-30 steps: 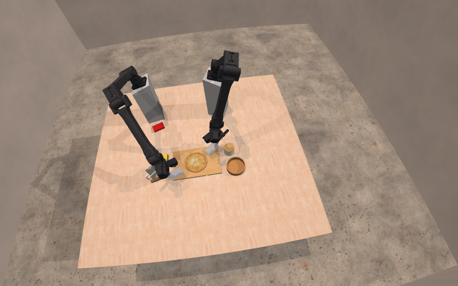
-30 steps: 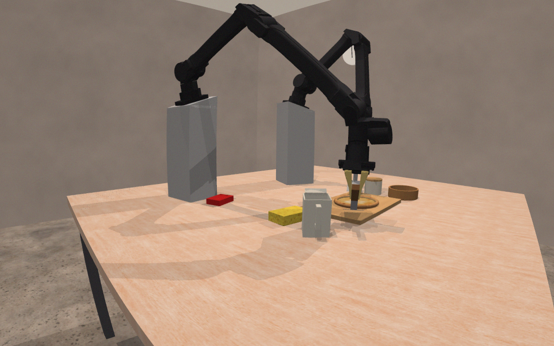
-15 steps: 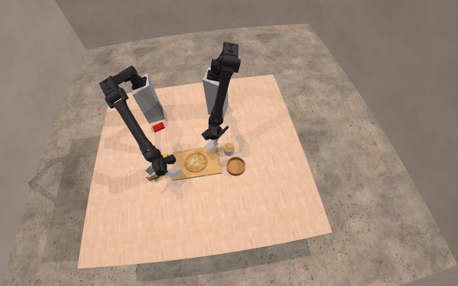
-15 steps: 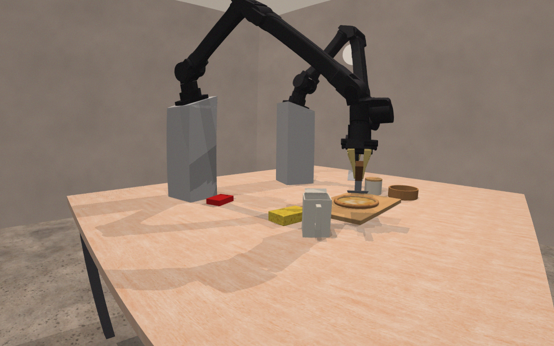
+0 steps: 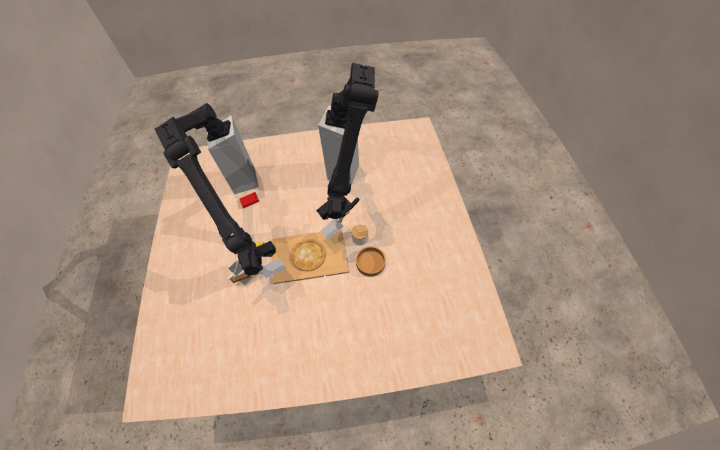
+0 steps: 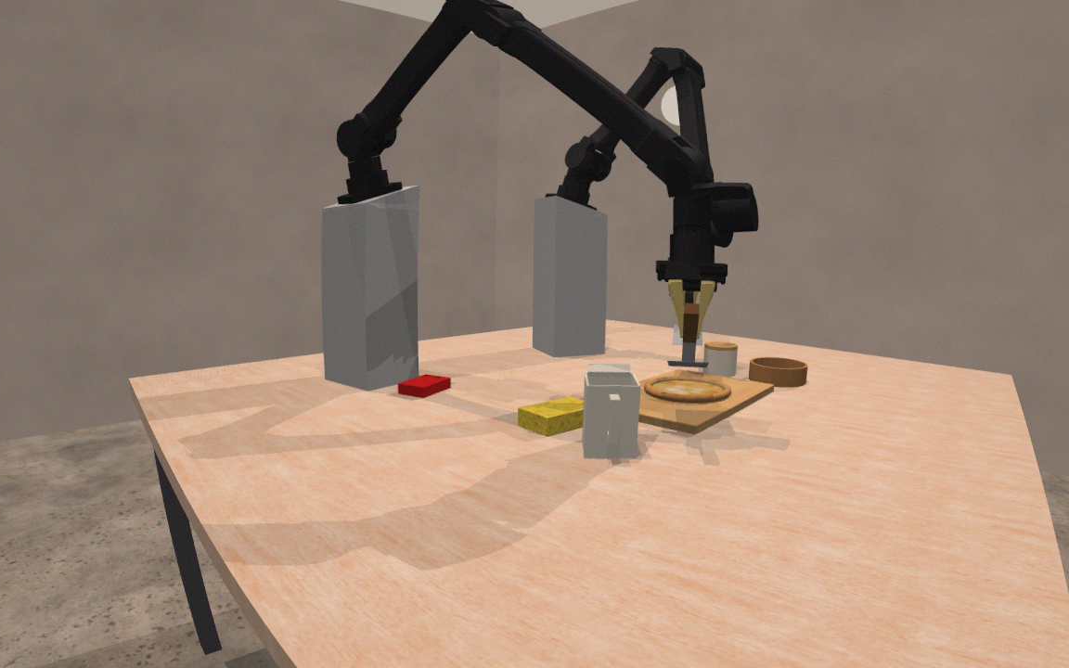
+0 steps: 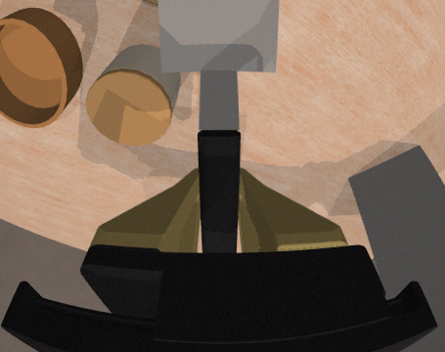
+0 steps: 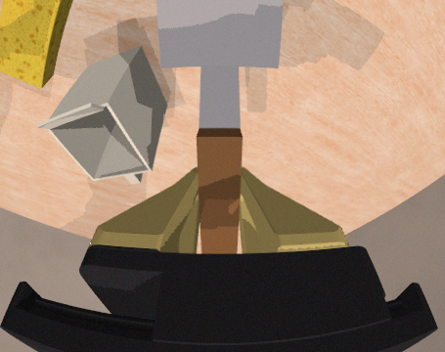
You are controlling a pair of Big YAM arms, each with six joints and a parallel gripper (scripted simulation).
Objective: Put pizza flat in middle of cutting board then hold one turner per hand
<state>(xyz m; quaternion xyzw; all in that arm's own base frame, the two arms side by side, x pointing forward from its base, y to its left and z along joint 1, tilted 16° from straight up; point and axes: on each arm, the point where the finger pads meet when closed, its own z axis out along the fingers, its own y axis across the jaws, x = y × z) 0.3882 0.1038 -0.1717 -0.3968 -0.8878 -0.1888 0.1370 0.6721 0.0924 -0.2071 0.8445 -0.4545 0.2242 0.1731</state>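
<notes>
The black-handled turner lies 1 cm to the right of my left hand and 1 cm below it. Round my left hand: pizza (14 cm ahead, 20 cm to the right, 14 cm below); lidded canister (6 cm ahead, 6 cm to the left, 13 cm below); wooden bowl (20 cm ahead, 10 cm to the left, 15 cm below).
The brown-handled turner is 2 cm behind my right hand, 3 cm to the left of it and 2 cm below it. Round my right hand: grey mug (6 cm behind, 10 cm to the right, 11 cm below); then pizza (14 cm behind, 22 cm to the left, 14 cm below); then cutting board (14 cm behind, 22 cm to the left, 16 cm below).
</notes>
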